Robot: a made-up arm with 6 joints. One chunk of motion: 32 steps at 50 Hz.
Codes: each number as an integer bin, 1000 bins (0 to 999) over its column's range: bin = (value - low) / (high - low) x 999, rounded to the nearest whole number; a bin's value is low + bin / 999 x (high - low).
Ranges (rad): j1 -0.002..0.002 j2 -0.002..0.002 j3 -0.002..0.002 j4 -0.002..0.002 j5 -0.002..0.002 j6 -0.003..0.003
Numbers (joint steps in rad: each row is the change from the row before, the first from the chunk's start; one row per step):
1: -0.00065 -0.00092 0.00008 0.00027 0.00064 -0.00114
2: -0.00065 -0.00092 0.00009 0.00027 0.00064 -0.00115
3: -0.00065 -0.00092 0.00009 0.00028 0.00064 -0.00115
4: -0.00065 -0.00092 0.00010 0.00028 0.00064 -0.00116
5: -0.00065 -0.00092 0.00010 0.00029 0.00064 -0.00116
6: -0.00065 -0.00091 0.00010 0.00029 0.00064 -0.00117
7: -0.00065 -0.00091 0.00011 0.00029 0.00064 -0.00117
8: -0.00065 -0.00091 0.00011 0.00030 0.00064 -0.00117
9: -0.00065 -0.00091 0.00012 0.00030 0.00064 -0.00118
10: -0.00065 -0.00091 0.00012 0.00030 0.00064 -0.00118
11: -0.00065 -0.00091 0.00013 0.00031 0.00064 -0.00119
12: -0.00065 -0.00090 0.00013 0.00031 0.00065 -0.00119
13: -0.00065 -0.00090 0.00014 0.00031 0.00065 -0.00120
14: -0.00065 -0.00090 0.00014 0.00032 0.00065 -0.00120
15: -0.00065 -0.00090 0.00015 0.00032 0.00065 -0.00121
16: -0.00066 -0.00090 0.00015 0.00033 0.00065 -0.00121
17: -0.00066 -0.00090 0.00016 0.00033 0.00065 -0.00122
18: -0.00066 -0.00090 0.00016 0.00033 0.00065 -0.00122
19: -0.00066 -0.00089 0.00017 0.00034 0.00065 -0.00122
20: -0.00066 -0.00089 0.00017 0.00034 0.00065 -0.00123
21: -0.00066 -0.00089 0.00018 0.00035 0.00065 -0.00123
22: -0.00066 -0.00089 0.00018 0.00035 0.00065 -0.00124
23: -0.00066 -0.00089 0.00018 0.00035 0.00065 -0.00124
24: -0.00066 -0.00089 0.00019 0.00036 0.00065 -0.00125
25: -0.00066 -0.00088 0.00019 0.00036 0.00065 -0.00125
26: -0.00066 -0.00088 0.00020 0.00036 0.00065 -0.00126
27: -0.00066 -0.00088 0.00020 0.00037 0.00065 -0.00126
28: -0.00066 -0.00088 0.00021 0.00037 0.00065 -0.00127
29: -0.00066 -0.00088 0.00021 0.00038 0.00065 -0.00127
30: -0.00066 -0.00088 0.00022 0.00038 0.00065 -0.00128
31: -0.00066 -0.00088 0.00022 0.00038 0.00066 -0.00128
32: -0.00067 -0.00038 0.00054 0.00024 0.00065 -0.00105
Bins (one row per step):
1: 337 270 519 567 659 310
2: 337 270 522 567 659 308
3: 337 270 522 569 659 308
4: 337 270 524 569 659 306
5: 337 270 524 572 659 306
6: 337 272 524 572 659 305
7: 337 272 527 572 659 305
8: 337 272 527 574 659 305
9: 337 272 529 574 659 303
10: 337 272 529 574 659 303
11: 337 272 532 577 659 301
12: 337 275 532 577 662 301
13: 337 275 534 577 662 300
14: 337 275 534 579 662 300
15: 337 275 537 579 662 298
16: 335 275 537 582 662 298
17: 335 275 539 582 662 296
18: 335 275 539 582 662 296
19: 335 277 542 584 662 296
20: 335 277 542 584 662 295
21: 335 277 544 587 662 295
22: 335 277 544 587 662 293
23: 335 277 544 587 662 293
24: 335 277 547 589 662 291
25: 335 280 547 589 662 291
26: 335 280 549 589 662 290
27: 335 280 549 592 662 290
28: 335 280 552 592 662 288
29: 335 280 552 594 662 288
30: 335 280 554 594 662 286
31: 335 280 554 594 664 286
32: 332 405 634 559 662 325

